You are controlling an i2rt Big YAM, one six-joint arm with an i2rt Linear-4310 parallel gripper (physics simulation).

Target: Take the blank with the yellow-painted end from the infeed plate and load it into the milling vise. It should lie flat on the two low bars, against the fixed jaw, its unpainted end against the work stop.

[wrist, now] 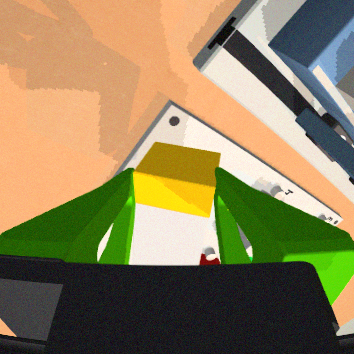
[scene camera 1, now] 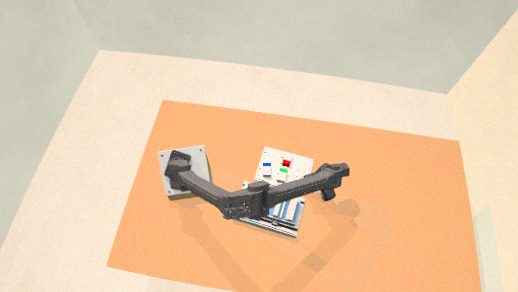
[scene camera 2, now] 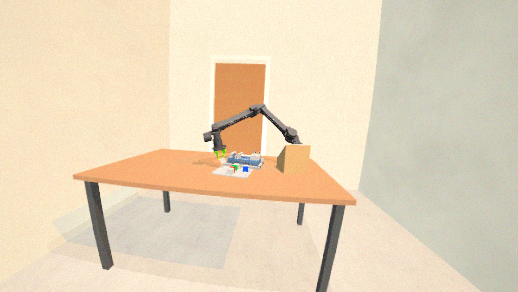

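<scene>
My gripper [scene camera 2: 220, 154] [wrist: 174, 178] is shut on the yellow-ended blank [wrist: 175, 192], with a green finger on each side. Its yellow end points away from the wrist, and its pale body runs back between the fingers. The gripper is above the table beside the infeed plate [scene camera 1: 272, 154] [scene camera 2: 242, 175] [wrist: 192, 134] and the vise. In scene camera 1 the fingers and the blank are hidden under the arm. The milling vise [scene camera 1: 287, 210] [scene camera 2: 244, 160] [wrist: 300, 45] has blue parts and shows at the upper right in the wrist view; the arm covers part of it in scene camera 1.
Blanks with a blue end [scene camera 1: 266, 164] [scene camera 2: 245, 169], a red end [scene camera 1: 286, 163] [wrist: 209, 260] and a green end [scene camera 1: 283, 170] are on the infeed plate. The arm's base plate [scene camera 1: 197, 167] is at the left in scene camera 1. A wooden block [scene camera 2: 298, 160] stands at the right in scene camera 2.
</scene>
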